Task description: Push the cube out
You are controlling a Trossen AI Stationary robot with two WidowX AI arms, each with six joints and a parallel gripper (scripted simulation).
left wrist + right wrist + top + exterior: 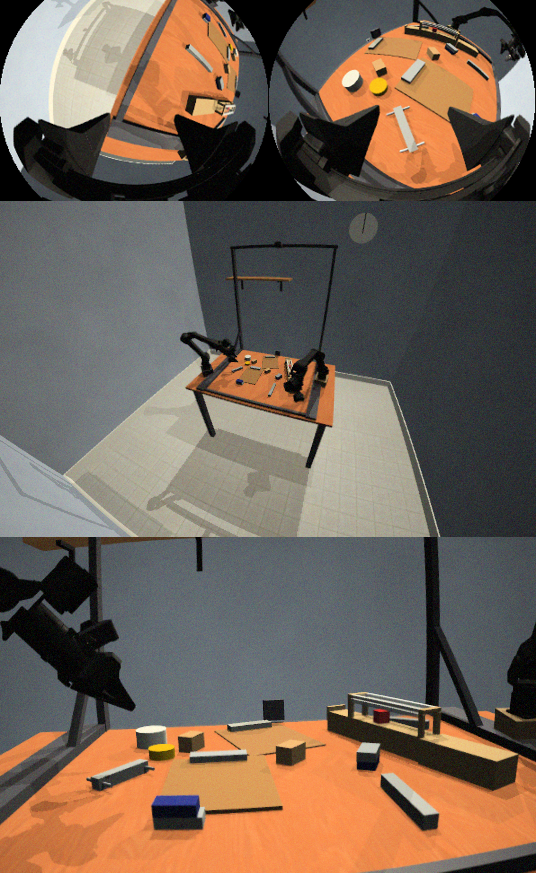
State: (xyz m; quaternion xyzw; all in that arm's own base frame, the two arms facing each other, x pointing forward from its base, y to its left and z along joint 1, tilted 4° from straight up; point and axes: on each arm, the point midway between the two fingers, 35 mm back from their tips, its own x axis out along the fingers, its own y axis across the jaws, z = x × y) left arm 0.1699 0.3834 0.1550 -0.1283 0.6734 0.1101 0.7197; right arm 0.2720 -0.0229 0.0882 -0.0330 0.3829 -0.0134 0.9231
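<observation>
Now: the pegged bar 140 mm below my right hand, 10 mm to the left of it and 10 mm behind it. Round my right hand: yellow disc 140 mm below, 120 mm behind, 80 mm to the left; then tan channel 500 mm to the left, 90 mm below, 20 mm behind.
</observation>
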